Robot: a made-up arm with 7 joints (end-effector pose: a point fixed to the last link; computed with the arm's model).
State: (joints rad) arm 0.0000 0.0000 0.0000 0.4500 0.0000 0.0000 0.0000
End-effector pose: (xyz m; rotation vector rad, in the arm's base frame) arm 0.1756 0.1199 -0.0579 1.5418 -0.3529 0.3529
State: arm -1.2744 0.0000 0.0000 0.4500 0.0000 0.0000 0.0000
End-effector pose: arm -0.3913 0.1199 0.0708 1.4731 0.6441 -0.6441
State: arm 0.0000 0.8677 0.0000 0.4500 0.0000 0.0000 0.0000
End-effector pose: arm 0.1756 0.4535 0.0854 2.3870 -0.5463 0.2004
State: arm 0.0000 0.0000 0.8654 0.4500 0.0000 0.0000 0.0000
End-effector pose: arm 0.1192 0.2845 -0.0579 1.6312 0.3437 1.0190
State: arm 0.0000 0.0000 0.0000 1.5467 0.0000 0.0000 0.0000
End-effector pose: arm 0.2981 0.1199 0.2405 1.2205 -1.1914 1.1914
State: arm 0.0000 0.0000 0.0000 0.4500 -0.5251 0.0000 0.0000
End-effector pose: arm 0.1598 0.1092 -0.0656 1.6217 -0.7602 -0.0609
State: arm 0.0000 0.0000 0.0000 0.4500 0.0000 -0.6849 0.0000
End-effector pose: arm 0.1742 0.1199 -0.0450 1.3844 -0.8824 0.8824
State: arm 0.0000 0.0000 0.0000 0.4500 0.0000 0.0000 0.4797
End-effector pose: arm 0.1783 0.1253 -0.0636 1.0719 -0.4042 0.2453
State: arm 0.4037 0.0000 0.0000 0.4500 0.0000 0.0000 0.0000
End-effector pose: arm 0.3355 0.1199 0.0552 1.4660 -0.6667 0.6668
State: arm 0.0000 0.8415 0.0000 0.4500 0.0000 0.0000 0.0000
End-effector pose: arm 0.1756 0.4459 0.0771 2.3617 -0.5405 0.2063
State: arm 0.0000 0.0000 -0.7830 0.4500 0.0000 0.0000 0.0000
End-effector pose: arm 0.1005 -0.0195 -0.0579 1.2865 -0.9116 -0.2613
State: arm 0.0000 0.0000 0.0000 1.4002 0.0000 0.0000 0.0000
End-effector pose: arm 0.3019 0.1199 0.1953 1.2851 -1.0826 1.0826
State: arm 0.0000 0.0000 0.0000 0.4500 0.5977 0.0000 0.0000
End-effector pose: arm 0.1850 0.1408 -0.0534 1.3612 0.1160 0.7863
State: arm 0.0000 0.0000 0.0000 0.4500 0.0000 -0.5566 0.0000
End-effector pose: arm 0.1751 0.1199 -0.0473 1.4246 -0.7844 0.7844
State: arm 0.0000 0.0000 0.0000 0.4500 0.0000 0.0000 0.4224
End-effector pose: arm 0.1780 0.1248 -0.0628 1.1281 -0.3991 0.2582
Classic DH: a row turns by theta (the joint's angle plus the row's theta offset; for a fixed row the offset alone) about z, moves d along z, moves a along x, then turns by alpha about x. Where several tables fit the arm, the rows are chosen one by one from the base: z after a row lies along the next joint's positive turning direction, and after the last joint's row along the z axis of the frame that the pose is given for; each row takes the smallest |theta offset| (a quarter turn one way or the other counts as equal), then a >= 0, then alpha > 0; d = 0 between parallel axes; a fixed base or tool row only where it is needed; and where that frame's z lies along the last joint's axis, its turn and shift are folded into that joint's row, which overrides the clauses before.
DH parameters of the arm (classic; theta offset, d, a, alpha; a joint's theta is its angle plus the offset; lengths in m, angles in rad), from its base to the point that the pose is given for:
base (fixed): 0 0.3894 -0.0209 1.5708
joint 1: -1.5708 -0.132 0.0156 -1.5708
joint 2: 1.5708 -0.0099 0.0091 -1.5708
joint 3: -1.5708 -0.1823 0.0234 1.5708
joint 4: 0 -0.0061 0.0276 -1.5708
joint 5: 0 -0.292 0.0137 -1.5708
joint 6: 1.5708 -0.0374 0.0264 -1.5708
joint 7: 0 -0.015 -0.0142 -1.5708
tool (fixed): 1.5708 -0.0101 0 0

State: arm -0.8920 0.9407 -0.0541 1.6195 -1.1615 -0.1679 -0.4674
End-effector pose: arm 0.0601 0.2358 0.0578 1.4451 -2.5340 -0.7484
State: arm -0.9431 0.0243 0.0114 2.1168 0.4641 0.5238 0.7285
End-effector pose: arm 0.1407 0.1383 0.1855 0.4716 -0.4659 0.5302
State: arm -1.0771 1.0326 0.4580 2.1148 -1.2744 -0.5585 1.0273
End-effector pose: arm 0.1563 0.1861 0.1953 0.7565 -1.7464 -2.2468
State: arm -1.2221 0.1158 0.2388 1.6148 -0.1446 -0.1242 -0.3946
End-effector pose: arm -0.0334 0.1995 0.0564 2.1732 -0.5931 0.3588
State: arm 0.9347 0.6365 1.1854 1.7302 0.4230 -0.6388 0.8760
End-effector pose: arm -0.0501 0.4095 0.5388 -0.5812 1.6660 -1.3424
